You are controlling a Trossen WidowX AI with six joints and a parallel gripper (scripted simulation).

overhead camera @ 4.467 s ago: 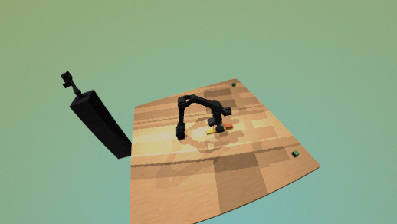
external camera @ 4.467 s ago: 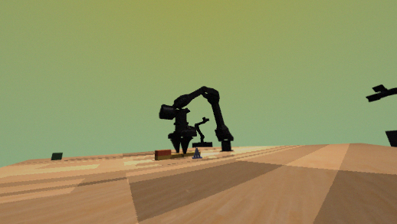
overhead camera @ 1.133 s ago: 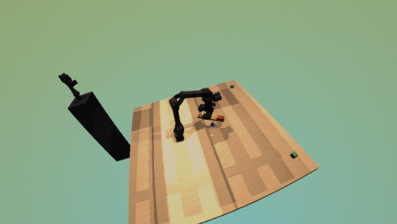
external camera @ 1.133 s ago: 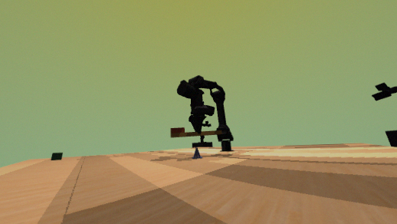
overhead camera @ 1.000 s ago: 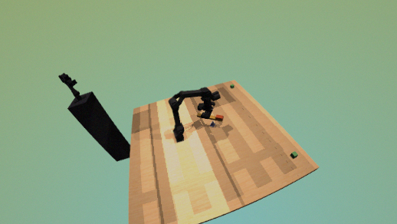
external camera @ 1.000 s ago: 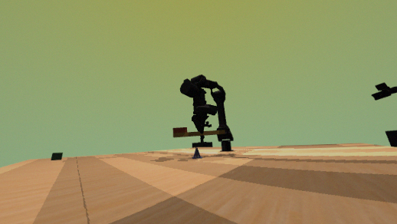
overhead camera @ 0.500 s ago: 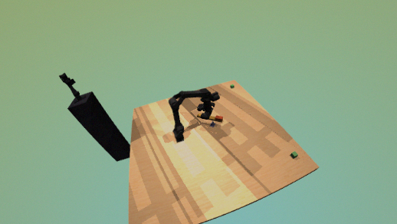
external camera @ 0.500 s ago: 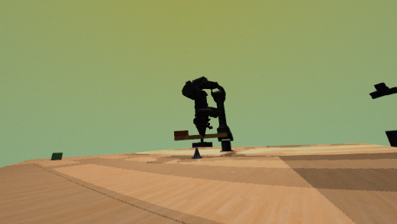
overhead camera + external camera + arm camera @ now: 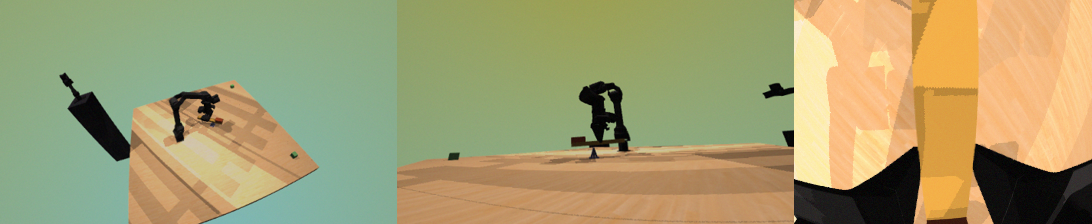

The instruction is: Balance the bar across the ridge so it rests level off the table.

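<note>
My gripper tip is 2 cm short of the ridge, 2 cm to the left of it and 4 cm above it.
</note>
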